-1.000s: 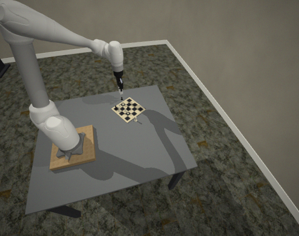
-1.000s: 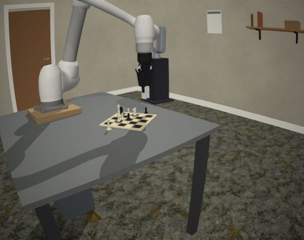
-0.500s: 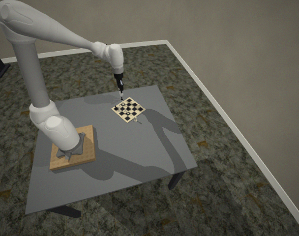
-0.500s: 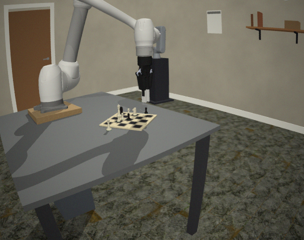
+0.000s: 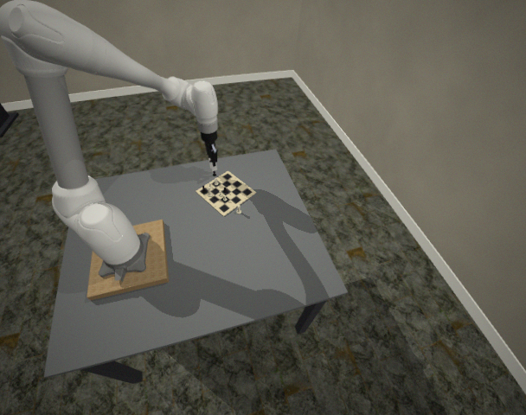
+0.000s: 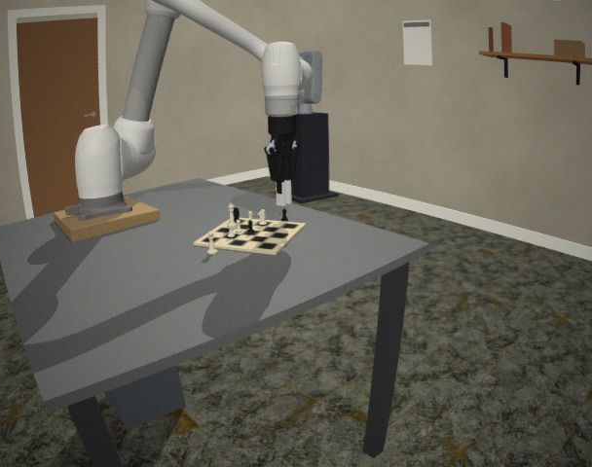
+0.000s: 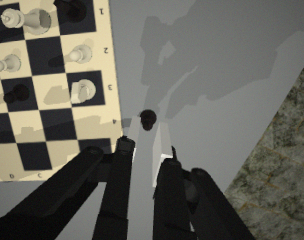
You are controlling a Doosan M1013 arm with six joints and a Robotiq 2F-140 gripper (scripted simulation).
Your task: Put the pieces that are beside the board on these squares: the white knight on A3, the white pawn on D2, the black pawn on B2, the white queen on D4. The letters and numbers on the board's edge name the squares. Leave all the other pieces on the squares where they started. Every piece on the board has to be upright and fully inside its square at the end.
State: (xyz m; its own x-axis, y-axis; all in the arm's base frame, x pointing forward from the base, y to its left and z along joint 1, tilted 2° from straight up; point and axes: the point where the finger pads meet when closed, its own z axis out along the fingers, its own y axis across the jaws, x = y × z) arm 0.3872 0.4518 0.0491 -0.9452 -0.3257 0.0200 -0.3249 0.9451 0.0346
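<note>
Now: the white chess piece 15 cm to the right of my hand, 4 cm below it and 3 cm behind it. Also, from my hand: chessboard: 13 cm to the right, 8 cm below, 5 cm ahead.
</note>
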